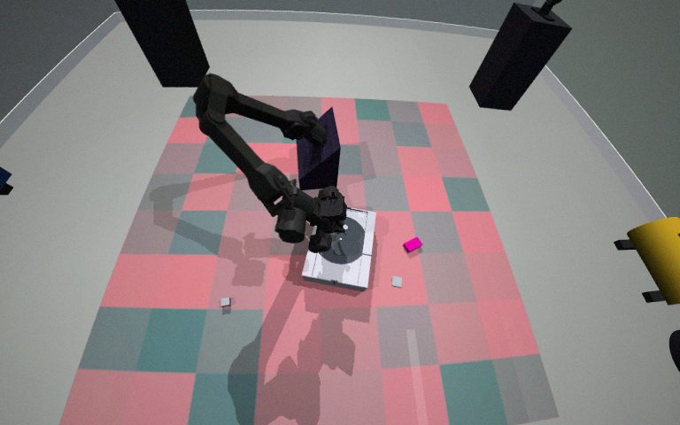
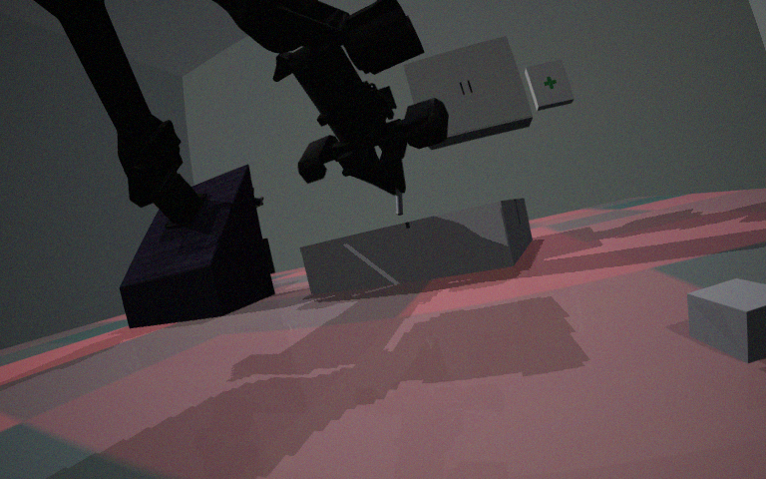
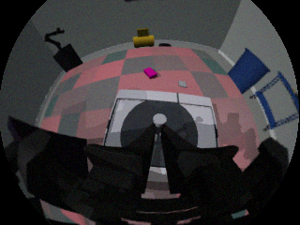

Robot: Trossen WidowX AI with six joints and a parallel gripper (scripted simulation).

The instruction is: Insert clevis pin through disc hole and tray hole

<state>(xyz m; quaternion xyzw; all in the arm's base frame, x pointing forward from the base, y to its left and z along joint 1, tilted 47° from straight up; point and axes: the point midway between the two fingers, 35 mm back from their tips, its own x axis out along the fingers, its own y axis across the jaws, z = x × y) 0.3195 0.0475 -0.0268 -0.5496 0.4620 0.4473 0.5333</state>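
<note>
Now: the dark aluminium disc 1 cm ahead of my gripper tip, 1 cm to the right of it and 5 cm below it. From my gripper tip the other things lie so: steel clevis pin 1 cm to the right; grey cube 19 cm ahead, 33 cm to the right, 9 cm below; steel tray 2 cm ahead, 6 cm below.
</note>
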